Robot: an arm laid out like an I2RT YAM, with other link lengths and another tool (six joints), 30 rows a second.
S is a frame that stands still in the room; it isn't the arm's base.
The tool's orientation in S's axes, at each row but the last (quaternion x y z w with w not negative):
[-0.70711 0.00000 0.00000 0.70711]
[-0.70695 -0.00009 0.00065 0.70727]
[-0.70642 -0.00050 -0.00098 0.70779]
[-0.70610 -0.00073 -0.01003 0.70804]
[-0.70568 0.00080 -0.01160 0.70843]
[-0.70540 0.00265 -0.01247 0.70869]
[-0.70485 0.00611 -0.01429 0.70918]
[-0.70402 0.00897 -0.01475 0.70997]
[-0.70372 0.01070 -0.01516 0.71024]
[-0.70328 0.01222 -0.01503 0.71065]
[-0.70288 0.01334 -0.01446 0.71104]
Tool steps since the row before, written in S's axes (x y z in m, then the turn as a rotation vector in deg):
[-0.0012 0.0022 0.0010 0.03 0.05 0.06]
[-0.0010 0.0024 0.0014 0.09 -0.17 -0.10]
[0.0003 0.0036 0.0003 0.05 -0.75 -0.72]
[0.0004 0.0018 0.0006 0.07 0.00 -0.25]
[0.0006 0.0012 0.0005 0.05 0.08 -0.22]
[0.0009 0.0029 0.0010 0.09 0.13 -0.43]
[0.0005 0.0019 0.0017 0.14 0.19 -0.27]
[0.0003 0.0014 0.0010 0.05 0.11 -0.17]
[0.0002 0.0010 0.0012 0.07 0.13 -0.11]
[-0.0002 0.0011 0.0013 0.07 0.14 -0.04]
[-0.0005 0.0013 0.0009 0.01 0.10 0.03]
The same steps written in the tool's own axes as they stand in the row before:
[-0.0012 -0.0010 0.0022 0.03 -0.06 0.05]
[-0.0010 -0.0014 0.0024 0.09 0.10 -0.17]
[0.0003 -0.0003 0.0036 0.05 0.72 -0.75]
[0.0004 -0.0006 0.0018 0.07 0.25 0.00]
[0.0006 -0.0005 0.0012 0.05 0.22 0.08]
[0.0009 -0.0010 0.0029 0.08 0.43 0.13]
[0.0005 -0.0017 0.0019 0.13 0.27 0.19]
[0.0003 -0.0010 0.0014 0.04 0.17 0.11]
[0.0002 -0.0012 0.0010 0.06 0.11 0.13]
[-0.0002 -0.0013 0.0011 0.06 0.04 0.14]
[-0.0005 -0.0009 0.0013 0.01 -0.03 0.10]

